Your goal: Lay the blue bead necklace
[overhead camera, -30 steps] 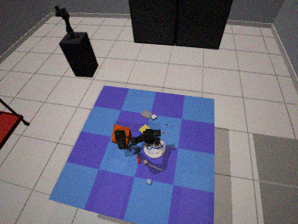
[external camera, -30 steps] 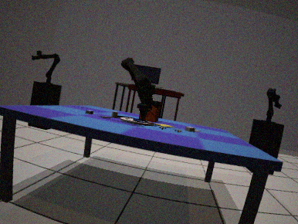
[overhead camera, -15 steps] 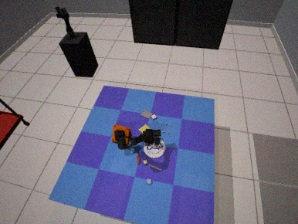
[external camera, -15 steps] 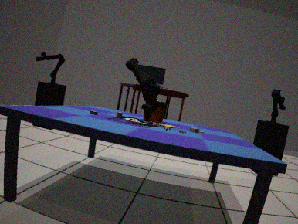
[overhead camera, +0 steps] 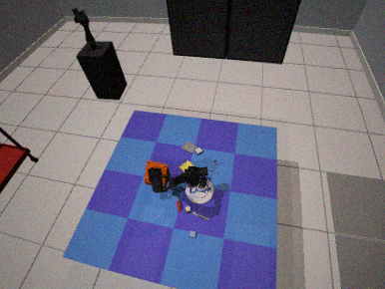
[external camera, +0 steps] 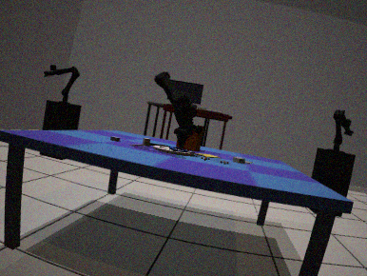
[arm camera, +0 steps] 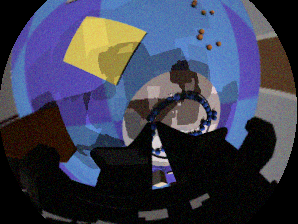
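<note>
My gripper tip is 50 mm short of the round white bead board, 30 mm to the left of it and 10 mm above it. From my gripper tip the other things lie so: red-handled tool: 150 mm to the right, 80 mm behind, 10 mm below; then yellow card: 140 mm to the left, 60 mm behind, 10 mm below; then thin pale stick: 210 mm to the right, 80 mm ahead, 10 mm below.
</note>
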